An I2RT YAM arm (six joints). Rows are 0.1 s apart.
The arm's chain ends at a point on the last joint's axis. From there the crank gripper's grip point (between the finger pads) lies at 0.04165 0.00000 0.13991 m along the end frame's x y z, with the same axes.
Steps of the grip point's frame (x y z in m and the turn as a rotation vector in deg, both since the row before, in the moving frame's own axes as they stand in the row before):
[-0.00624 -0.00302 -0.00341 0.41 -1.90 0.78]
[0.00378 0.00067 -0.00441 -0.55 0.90 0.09]
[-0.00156 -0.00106 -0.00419 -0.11 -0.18 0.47]
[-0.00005 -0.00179 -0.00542 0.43 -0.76 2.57]
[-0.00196 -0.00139 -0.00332 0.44 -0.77 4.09]
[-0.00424 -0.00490 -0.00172 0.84 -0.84 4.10]
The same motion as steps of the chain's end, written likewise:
[-0.00158 -0.00255 -0.00471 0.41 -1.90 0.78]
[0.00159 -0.00074 -0.00373 -0.55 0.90 0.09]
[-0.00112 -0.00167 -0.00432 -0.11 -0.18 0.47]
[0.00183 -0.00256 -0.00596 0.43 -0.76 2.57]
[-0.00001 -0.00322 -0.00387 0.44 -0.77 4.09]
[-0.00215 -0.00575 -0.00232 0.84 -0.84 4.10]

